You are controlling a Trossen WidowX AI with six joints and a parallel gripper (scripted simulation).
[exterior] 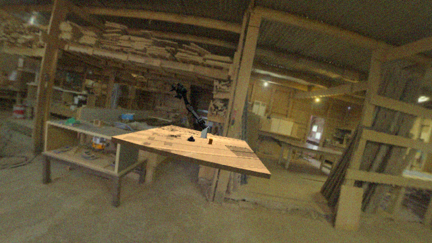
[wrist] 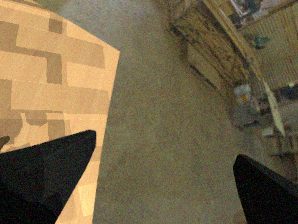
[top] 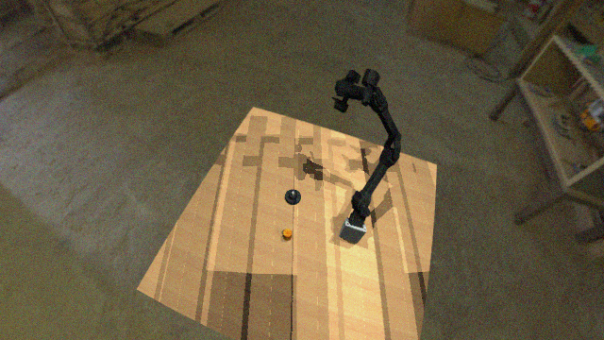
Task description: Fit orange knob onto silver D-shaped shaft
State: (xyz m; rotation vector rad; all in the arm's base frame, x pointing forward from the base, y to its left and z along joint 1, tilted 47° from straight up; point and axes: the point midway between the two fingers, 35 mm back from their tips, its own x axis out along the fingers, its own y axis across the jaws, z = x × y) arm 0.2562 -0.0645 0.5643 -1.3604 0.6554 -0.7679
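My gripper tip is now 570 mm to the right of the orange knob, 430 mm above it and 60 mm short of it. Also, from my gripper tip: dark pedestal 450 mm below, 350 mm to the left, 90 mm ahead.
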